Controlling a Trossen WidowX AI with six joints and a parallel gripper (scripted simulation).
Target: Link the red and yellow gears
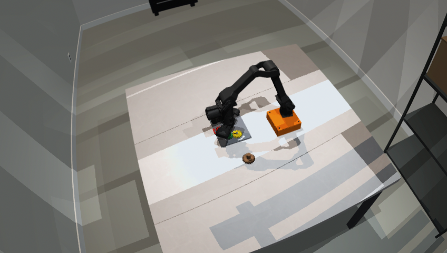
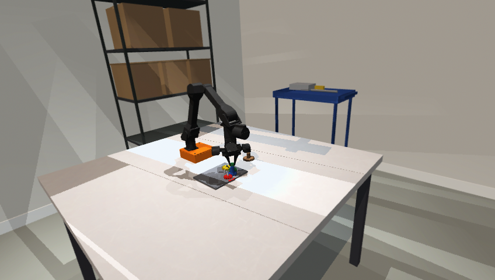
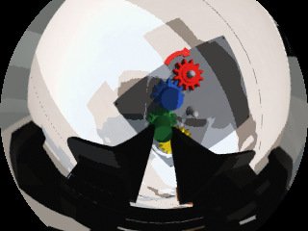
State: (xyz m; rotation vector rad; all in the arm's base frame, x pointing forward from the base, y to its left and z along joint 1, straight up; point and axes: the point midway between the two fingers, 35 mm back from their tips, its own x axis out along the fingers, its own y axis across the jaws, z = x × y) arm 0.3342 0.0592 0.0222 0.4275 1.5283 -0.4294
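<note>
Right now my gripper tip is 1 cm above the green gear. The rest, counted from my gripper tip: red gear: 6 cm to the right, 4 cm ahead, 2 cm below; blue gear: 3 cm ahead, 2 cm to the right, 2 cm below; yellow gear: 4 cm behind, 2 cm below.
</note>
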